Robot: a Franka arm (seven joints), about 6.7 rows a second.
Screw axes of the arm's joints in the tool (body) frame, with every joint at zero. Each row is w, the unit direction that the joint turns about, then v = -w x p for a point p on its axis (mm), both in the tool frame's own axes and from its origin. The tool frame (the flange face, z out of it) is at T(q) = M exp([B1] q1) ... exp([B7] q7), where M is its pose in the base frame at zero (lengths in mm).
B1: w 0 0 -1 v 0.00 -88.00 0.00
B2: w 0 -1 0 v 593.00 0.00 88.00
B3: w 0 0 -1 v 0.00 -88.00 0.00
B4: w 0 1 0 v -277.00 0.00 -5.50
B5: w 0 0 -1 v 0.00 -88.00 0.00
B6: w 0 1 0 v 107.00 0.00 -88.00
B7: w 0 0 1 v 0.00 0.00 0.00
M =
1 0 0 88.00
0 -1 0 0.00
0 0 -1 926.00
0 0 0 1
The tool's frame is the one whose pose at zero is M.
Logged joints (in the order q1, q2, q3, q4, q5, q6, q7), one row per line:
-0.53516 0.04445 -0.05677 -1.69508 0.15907 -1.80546 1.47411
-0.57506 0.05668 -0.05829 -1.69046 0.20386 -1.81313 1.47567
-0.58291 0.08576 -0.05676 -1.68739 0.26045 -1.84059 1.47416
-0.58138 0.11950 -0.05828 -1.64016 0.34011 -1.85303 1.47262
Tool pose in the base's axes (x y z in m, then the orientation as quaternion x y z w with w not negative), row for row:
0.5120 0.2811 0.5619 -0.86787 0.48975 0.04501 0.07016
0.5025 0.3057 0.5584 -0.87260 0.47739 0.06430 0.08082
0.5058 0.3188 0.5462 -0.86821 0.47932 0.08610 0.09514
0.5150 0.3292 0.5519 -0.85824 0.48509 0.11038 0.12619
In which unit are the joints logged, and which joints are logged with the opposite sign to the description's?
The joints are logged in radians. Opposite sign: q1, q6.
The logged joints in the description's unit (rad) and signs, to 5 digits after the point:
0.53516 0.04445 -0.05677 -1.69508 0.15907 1.80546 1.47411
0.57506 0.05668 -0.05829 -1.69046 0.20386 1.81313 1.47567
0.58291 0.08576 -0.05676 -1.68739 0.26045 1.84059 1.47416
0.58138 0.11950 -0.05828 -1.64016 0.34011 1.85303 1.47262

